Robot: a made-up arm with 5 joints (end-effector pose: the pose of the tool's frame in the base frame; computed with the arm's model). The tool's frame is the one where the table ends.
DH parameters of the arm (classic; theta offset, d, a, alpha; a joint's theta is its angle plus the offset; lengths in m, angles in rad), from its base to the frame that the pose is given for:
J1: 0 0.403 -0.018 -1.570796
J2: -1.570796 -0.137 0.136 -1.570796
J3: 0 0.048 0.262 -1.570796
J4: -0.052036 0 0.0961 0
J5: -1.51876 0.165 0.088 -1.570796
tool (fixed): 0 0.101 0 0
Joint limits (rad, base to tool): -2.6..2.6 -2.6..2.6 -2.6..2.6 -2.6..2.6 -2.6..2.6
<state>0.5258 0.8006 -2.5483 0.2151 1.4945</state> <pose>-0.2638 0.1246 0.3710 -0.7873 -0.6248 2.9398</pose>
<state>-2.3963 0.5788 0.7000 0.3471 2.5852</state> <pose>-0.3272 0.2959 0.6505 2.3443 0.7256 1.2941</pose>
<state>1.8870 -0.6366 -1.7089 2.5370 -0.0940</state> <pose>0.0457 -0.2981 0.5405 -0.6312 1.8724 -0.8933</pose>
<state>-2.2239 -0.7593 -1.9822 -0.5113 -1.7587</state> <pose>0.1400 -0.0182 0.6328 -0.7407 -0.4887 1.7060</pose>
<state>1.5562 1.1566 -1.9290 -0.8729 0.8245</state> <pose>-0.3079 0.2064 0.2620 -2.2321 -0.8027 1.9644</pose>
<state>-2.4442 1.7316 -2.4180 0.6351 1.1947</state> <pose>0.2026 -0.1596 0.5354 0.1012 -0.3807 -0.0397</pose>
